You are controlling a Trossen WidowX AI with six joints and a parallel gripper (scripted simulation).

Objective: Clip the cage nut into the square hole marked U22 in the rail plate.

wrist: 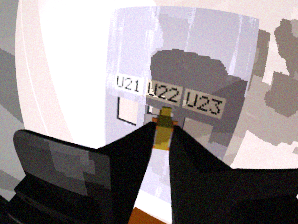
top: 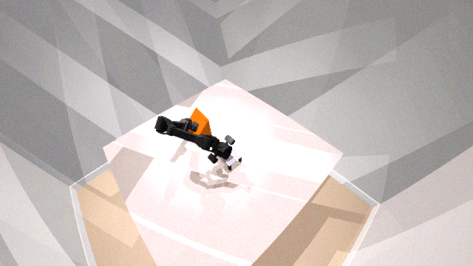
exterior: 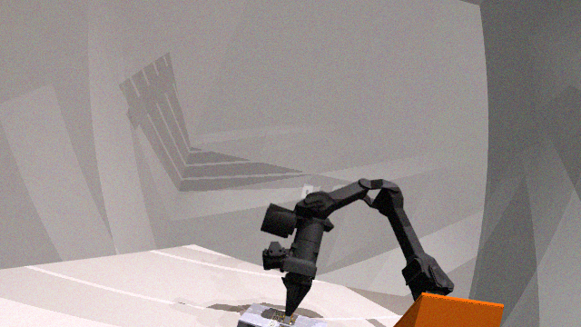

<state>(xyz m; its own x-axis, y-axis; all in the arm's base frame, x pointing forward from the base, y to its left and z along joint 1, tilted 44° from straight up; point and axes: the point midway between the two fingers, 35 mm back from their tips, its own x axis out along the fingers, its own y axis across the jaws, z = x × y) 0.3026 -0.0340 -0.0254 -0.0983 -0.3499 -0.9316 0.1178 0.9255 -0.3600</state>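
Now: gripper tip 10 mm above the brass cage nut.
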